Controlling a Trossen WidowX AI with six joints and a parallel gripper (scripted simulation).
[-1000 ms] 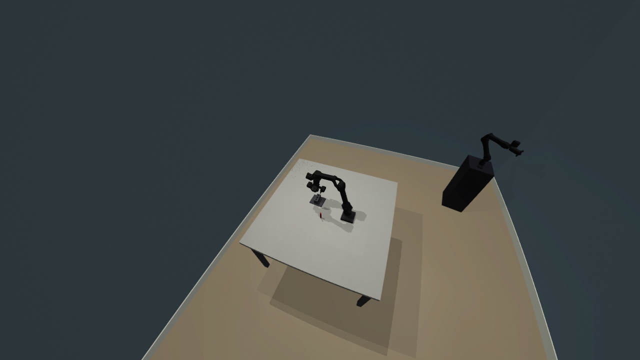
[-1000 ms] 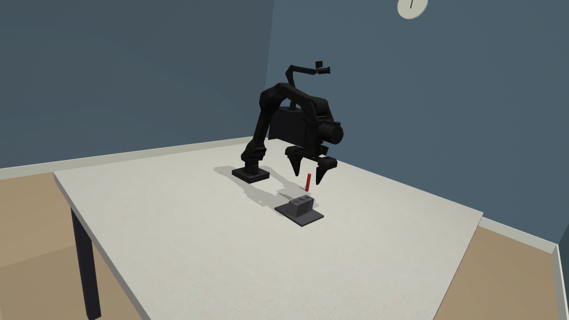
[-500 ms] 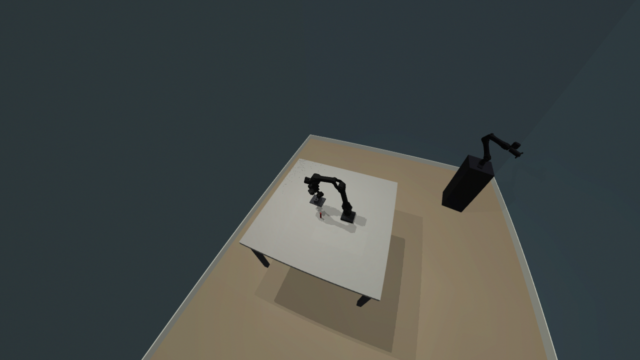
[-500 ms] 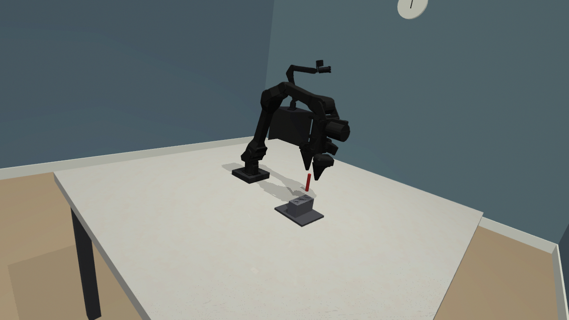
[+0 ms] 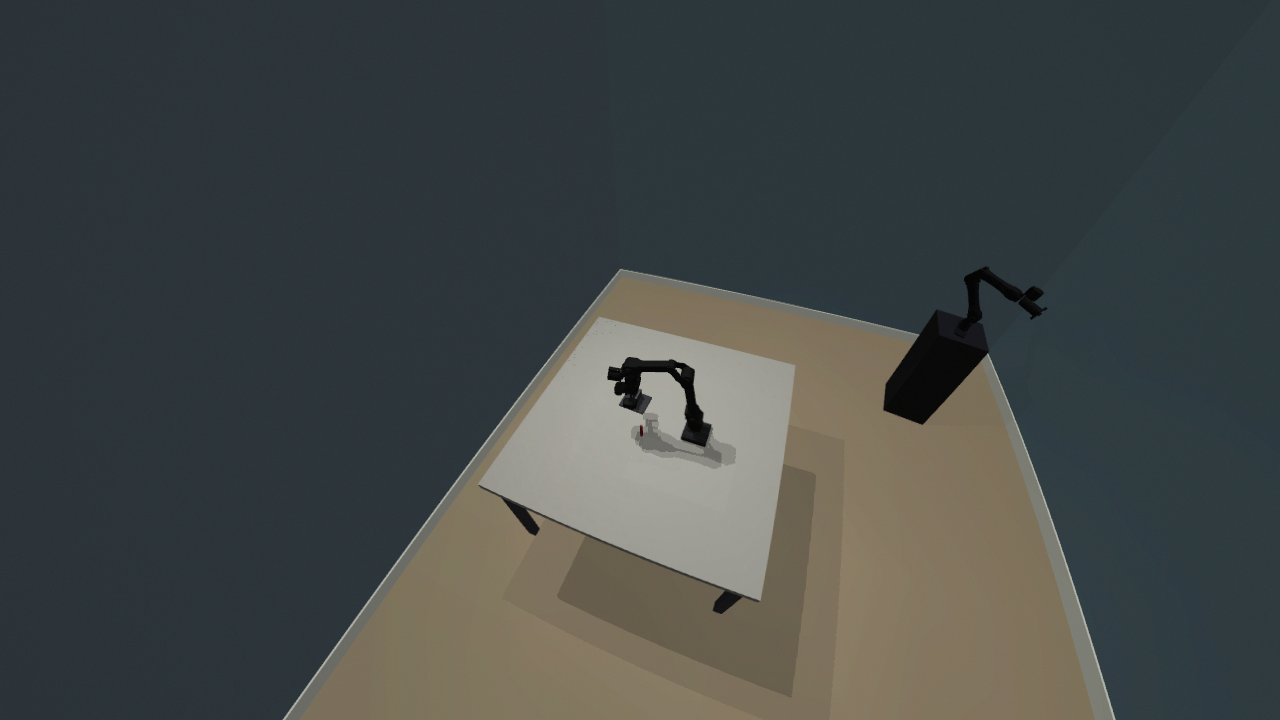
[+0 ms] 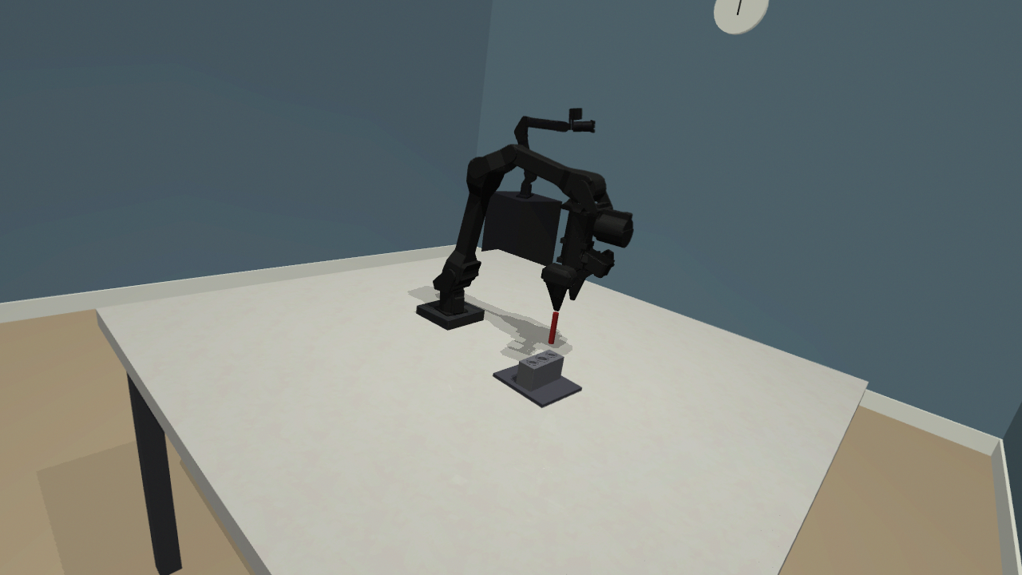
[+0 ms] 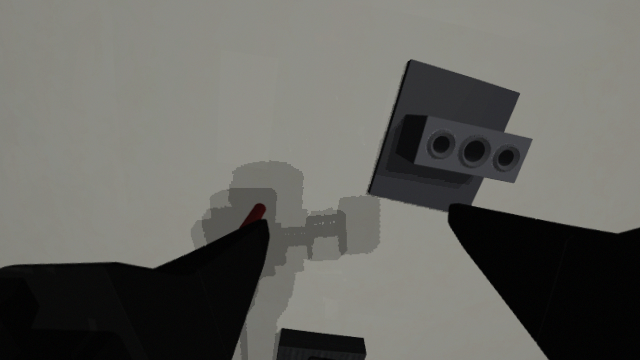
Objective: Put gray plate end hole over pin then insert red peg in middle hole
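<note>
Right now my gripper tip is 8 cm past the red peg, 7 cm to the right of it and 10 cm above it. Also, from my gripper tip: gray plate 5 cm ahead, 10 cm to the right, 9 cm below; then dark base 5 cm ahead, 8 cm to the right, 13 cm below.
</note>
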